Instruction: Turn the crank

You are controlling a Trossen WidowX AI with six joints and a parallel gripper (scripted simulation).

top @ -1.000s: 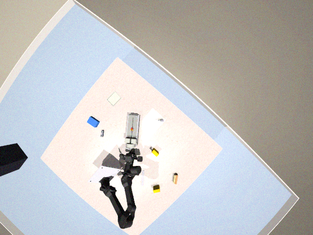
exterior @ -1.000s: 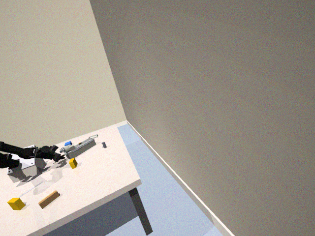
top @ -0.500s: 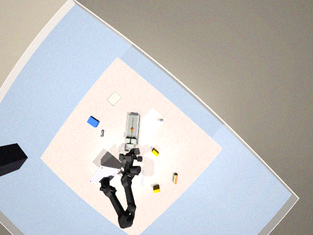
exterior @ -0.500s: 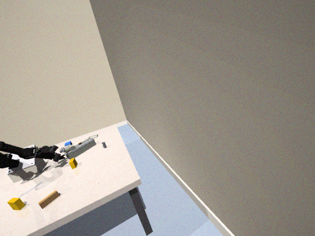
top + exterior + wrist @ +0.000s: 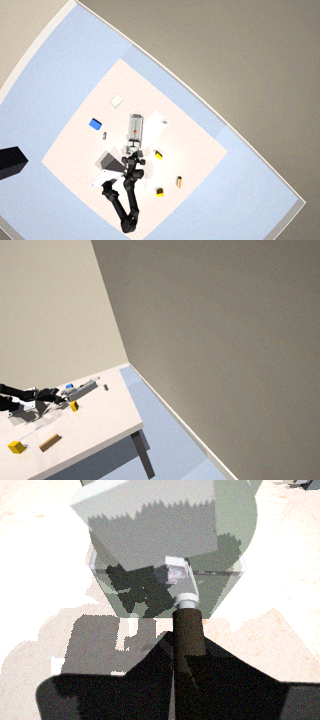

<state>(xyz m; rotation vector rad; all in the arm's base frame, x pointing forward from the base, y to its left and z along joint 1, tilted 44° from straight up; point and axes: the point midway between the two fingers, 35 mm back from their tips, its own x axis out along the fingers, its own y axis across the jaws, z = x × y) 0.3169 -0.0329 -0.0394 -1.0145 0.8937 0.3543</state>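
My gripper tip is now 10 mm past the dark brown crank handle, 10 mm to the left of it and 30 mm below it. Also, from my gripper tip: blue block 110 mm behind, 420 mm to the left, 20 mm below; then crank 40 mm above; then red pointer 120 mm ahead, 120 mm to the left, 50 mm above.
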